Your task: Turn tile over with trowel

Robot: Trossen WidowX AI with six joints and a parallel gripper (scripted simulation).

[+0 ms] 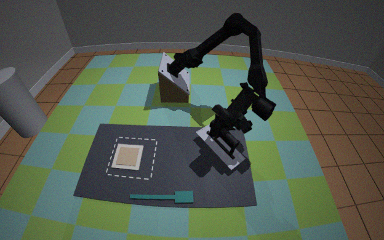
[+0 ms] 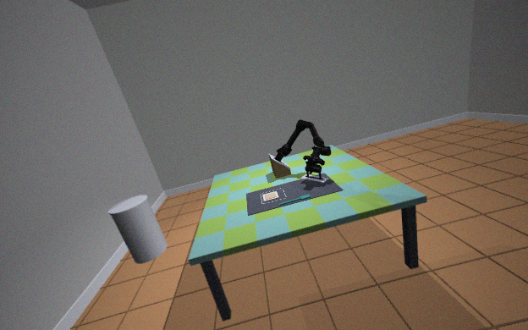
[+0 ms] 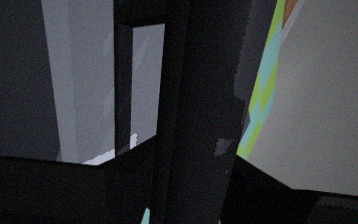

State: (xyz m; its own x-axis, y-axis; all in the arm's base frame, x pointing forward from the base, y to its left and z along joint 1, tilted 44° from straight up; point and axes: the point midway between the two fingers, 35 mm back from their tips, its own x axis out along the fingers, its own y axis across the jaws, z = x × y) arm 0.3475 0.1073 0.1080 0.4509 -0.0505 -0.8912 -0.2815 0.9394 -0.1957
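Right now the dark grey trowel is 2 cm to the left of my gripper tip, 1 cm below it and 1 cm behind it. The rest, counted from my gripper tip: dark mat 18 cm to the right, 10 cm below, 4 cm ahead; tile 32 cm to the right, 8 cm below, 1 cm ahead; teal flat tool 18 cm ahead, 17 cm to the right, 7 cm below.
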